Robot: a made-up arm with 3 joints. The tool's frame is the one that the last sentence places.
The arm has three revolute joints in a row. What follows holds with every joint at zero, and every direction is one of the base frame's. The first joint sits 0.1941 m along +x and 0.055 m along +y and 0.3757 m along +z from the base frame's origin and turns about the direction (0.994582, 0.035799, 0.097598), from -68.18 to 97.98 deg. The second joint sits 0.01 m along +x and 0.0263 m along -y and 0.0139 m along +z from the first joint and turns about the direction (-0.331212, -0.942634, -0.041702), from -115.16 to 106 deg. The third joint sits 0.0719 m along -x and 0.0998 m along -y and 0.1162 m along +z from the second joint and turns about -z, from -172.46 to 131.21 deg. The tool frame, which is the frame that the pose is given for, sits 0.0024 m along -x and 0.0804 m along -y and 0.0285 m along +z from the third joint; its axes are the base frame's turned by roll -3.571, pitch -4.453 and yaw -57.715 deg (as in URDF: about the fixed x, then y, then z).
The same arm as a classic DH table. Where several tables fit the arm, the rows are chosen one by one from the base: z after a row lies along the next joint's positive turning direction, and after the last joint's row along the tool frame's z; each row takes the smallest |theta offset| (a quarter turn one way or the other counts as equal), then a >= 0, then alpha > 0; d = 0 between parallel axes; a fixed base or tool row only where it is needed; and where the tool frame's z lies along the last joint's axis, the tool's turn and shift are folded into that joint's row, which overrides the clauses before.
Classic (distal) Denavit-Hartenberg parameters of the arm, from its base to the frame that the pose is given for. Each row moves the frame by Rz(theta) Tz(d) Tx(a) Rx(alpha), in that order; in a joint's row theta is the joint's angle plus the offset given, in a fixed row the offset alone. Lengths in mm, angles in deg.
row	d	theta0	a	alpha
base (fixed)	356.5	-87.94	-48	-84.4
joint 1	217.7	-89.64	13.1	-111.55
joint 2	146.6	84.92	34.8	-87.61
joint 3	-951.9	-12.85	-6.7	-174.29
tool (fixed)	-806.2	128.65	0	0
Joint limits (deg, base to tool): -68.18..97.98 -115.16..106 -172.46..131.21

